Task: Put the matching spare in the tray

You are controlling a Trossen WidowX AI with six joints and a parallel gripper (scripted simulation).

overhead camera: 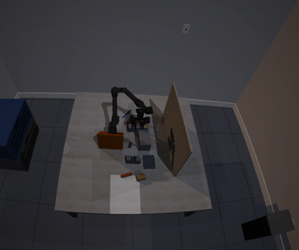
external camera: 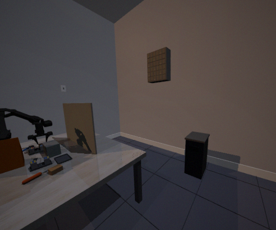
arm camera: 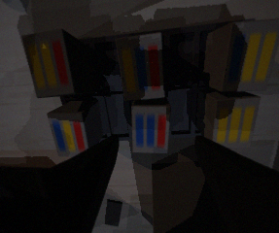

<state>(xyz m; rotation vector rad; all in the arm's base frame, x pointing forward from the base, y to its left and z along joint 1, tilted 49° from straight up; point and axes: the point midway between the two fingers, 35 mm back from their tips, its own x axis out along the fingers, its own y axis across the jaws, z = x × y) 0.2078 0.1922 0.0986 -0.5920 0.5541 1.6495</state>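
My gripper tip is 3 cm above the spare block. The rest, counted from my gripper tip: grey mounted unit 14 cm to the right, 7 cm ahead, 2 cm below; small rack 35 cm to the right, 6 cm below, 1 cm behind; blue pen 17 cm to the left, 13 cm behind, 6 cm below.
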